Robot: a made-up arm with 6 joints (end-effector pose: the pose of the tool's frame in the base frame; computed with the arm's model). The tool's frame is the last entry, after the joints. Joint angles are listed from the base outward.
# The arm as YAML. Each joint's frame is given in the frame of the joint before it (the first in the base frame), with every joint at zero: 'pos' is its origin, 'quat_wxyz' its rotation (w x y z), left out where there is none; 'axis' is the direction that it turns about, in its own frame. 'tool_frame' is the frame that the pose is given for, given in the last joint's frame.
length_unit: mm
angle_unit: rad
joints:
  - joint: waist
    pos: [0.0, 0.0, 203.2]
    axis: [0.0, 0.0, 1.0]
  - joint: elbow
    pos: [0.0, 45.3, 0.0]
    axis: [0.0, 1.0, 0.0]
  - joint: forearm
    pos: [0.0, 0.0, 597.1]
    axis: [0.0, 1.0, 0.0]
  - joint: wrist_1
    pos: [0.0, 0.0, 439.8]
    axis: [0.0, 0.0, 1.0]
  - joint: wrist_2
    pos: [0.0, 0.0, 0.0]
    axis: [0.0, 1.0, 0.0]
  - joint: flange
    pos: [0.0, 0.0, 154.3]
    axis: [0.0, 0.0, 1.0]
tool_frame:
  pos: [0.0, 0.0, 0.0]
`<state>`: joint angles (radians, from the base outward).
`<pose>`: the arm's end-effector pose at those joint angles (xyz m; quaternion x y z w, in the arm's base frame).
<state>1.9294 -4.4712 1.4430 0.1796 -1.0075 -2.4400</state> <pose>-0.2481 0.5993 -0.4728 -0.7779 -0.4553 -0.1549 0.4046</pose>
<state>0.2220 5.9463 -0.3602 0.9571 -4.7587 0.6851</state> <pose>-0.4437 0.0755 1.1664 -0.3197 0.4420 0.5399 0.6410</pose>
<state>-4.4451 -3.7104 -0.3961 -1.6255 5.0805 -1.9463</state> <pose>-0.3736 0.6486 -0.5884 -0.0775 -0.7858 0.0531 0.6113</pose>
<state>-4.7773 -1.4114 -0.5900 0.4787 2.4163 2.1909</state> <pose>-0.1521 -0.9142 0.2451 0.1122 -0.2524 -0.9530 0.1247</pose>
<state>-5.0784 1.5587 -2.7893 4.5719 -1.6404 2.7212</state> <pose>-0.1131 0.2573 0.3739 -0.5583 -0.3661 0.3643 0.6493</pose>
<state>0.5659 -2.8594 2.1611 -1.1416 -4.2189 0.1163</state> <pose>-0.2608 -0.2584 -0.0531 0.3989 0.6360 0.1224 0.6492</pose>
